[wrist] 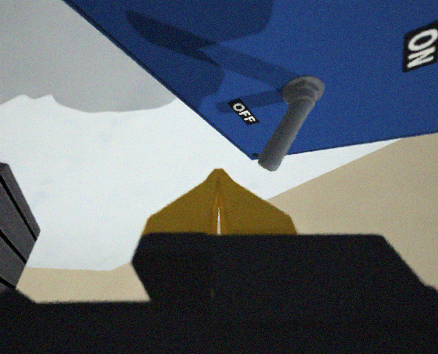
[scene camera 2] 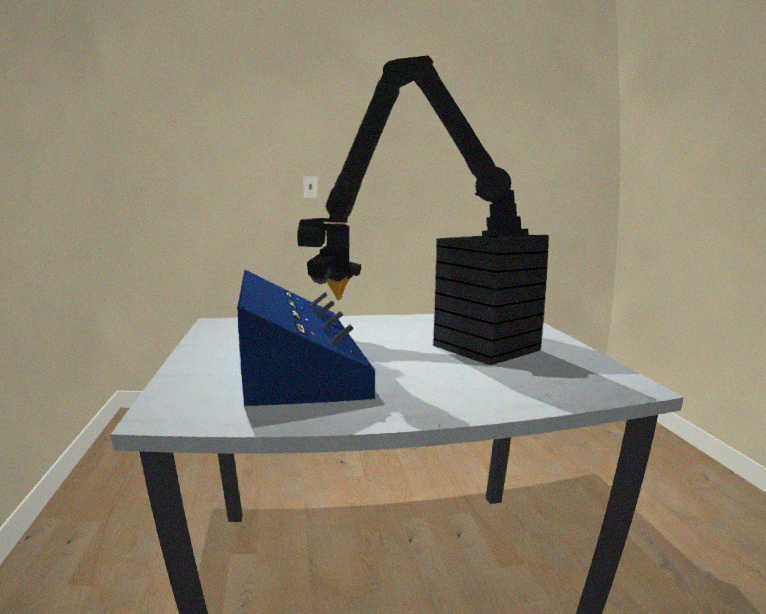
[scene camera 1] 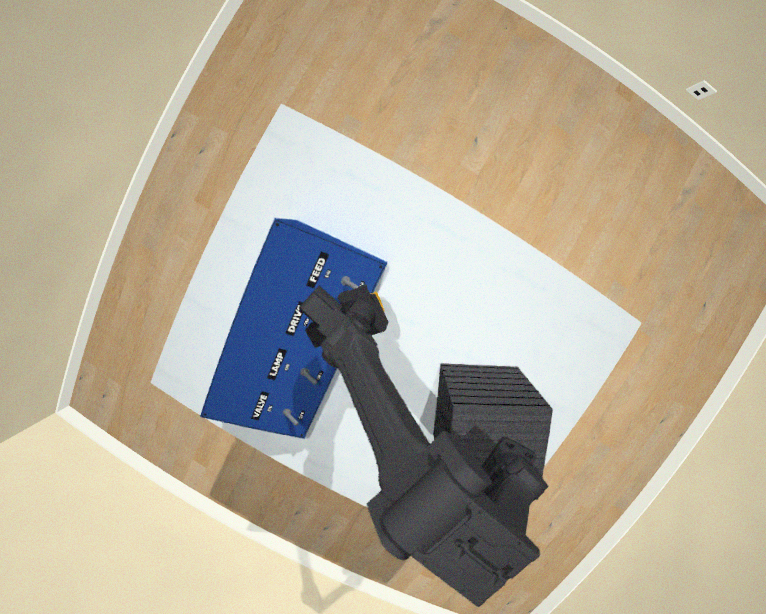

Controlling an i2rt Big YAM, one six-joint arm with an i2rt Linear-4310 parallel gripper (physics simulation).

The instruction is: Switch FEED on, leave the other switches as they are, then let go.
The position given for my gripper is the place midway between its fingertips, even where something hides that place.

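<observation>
My gripper (scene camera 1: 374, 293) is visible to me, and the wrist view has the gripper (wrist: 218, 176) too. There's also a blue switch panel (wrist: 240, 73) that I can see.
</observation>
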